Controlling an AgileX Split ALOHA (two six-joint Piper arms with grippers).
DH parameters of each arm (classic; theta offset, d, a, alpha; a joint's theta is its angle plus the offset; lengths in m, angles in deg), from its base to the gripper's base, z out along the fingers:
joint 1: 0 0.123 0 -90
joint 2: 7.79 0 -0.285 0
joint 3: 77.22 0 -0.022 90
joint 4: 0 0.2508 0 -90
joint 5: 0 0 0.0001 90
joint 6: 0 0.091 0 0
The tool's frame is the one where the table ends.
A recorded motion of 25 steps. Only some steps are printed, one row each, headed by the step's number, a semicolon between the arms.
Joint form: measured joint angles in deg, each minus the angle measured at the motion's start. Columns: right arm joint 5, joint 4, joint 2, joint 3, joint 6, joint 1; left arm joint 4, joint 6, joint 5, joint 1, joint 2, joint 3.
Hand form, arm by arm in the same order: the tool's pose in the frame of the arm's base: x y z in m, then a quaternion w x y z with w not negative. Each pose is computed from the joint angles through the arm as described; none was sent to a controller.
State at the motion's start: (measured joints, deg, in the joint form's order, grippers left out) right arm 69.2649 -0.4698 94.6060 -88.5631 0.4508 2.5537; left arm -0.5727 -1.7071 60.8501 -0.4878 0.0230 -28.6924
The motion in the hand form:
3: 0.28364 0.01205 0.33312 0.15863 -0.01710 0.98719 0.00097; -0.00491 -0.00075 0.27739 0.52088 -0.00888 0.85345 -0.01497
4: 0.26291 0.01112 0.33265 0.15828 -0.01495 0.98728 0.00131; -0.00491 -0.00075 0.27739 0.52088 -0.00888 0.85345 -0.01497
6: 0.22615 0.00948 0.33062 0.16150 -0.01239 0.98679 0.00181; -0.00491 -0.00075 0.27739 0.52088 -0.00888 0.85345 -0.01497
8: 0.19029 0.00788 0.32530 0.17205 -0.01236 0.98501 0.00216; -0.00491 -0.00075 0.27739 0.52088 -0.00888 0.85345 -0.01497
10: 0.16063 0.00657 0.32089 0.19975 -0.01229 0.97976 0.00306; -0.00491 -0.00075 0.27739 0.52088 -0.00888 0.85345 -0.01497
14: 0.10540 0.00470 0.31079 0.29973 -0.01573 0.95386 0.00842; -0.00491 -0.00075 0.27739 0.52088 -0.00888 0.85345 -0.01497
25: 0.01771 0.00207 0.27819 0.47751 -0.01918 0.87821 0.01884; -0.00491 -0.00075 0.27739 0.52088 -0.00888 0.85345 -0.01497
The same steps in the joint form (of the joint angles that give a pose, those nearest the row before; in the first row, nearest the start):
3: 0.11 0.06 -11.59 12.91 0.20 0.00; 0.00 0.00 0.00 0.00 0.00 0.00
4: 0.15 0.07 -15.75 17.07 0.45 0.00; 0.00 0.00 0.00 0.00 0.00 0.00
6: 0.34 0.06 -23.30 24.06 0.74 0.00; 0.00 0.00 0.00 0.00 0.00 0.00
8: 0.01 0.07 -31.10 30.96 0.74 0.00; 0.00 0.00 0.00 0.00 0.00 0.00
10: -1.48 0.06 -38.46 36.57 0.74 0.00; 0.00 0.00 0.00 0.00 0.00 0.00
14: -7.14 0.47 -54.94 46.86 0.21 0.00; 0.00 0.00 0.00 0.00 0.00 0.00
25: -10.54 1.41 -86.99 60.13 -0.45 0.00; 0.00 0.00 0.00 0.00 0.00 0.00

